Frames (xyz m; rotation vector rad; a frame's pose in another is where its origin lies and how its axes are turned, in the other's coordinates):
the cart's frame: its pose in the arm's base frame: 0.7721 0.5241 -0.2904 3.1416 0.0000 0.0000
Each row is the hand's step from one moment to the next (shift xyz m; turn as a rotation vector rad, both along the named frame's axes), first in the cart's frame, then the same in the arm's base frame.
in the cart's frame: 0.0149 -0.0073 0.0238 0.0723 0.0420 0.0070
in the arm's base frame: 0.0149 0.0073 -0.0238 0.0723 -0.0420 -0.0070
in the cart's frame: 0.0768 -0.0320 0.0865 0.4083 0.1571 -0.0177
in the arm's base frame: 0.0768 0.0320 -0.0865 0.4083 -0.1571 0.0177
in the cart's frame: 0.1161 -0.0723 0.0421 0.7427 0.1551 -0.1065
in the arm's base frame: 0.1161 0.0723 -0.0421 0.7427 -0.1551 0.1065
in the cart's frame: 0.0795 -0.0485 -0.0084 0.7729 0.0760 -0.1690
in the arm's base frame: 0.0795 0.0485 0.0084 0.7729 -0.0760 0.1690
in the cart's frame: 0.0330 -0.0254 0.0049 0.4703 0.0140 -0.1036
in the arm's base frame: 0.0330 0.0254 -0.0049 0.4703 -0.0140 0.1036
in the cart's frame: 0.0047 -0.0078 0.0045 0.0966 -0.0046 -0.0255
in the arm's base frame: 0.0047 0.0078 -0.0045 0.0966 0.0046 0.0255
